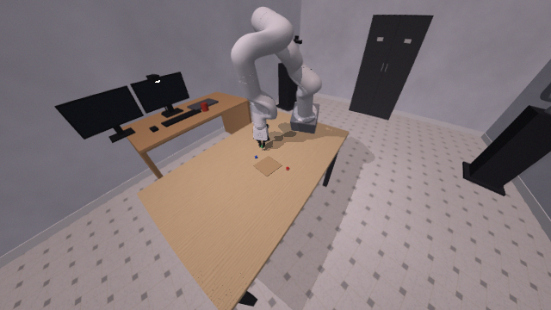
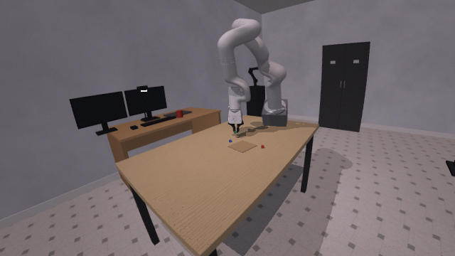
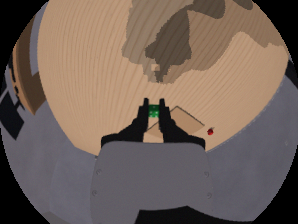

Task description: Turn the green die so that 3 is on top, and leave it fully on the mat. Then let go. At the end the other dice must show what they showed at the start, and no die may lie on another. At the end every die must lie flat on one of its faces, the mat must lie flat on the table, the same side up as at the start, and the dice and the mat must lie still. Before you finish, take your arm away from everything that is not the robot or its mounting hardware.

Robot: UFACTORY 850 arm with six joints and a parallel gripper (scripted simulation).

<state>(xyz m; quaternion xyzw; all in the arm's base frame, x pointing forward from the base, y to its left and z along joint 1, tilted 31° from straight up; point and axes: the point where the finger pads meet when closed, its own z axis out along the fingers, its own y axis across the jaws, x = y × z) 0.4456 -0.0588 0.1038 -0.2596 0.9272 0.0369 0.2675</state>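
The tan mat is 140 mm to the left of my hand, 70 mm below it and 70 mm ahead of it. The rest, counted from my hand: green die (10 mm below, 10 mm ahead); red die (260 mm to the left, 60 mm below); blue die (80 mm ahead, 60 mm below, 20 mm to the left).
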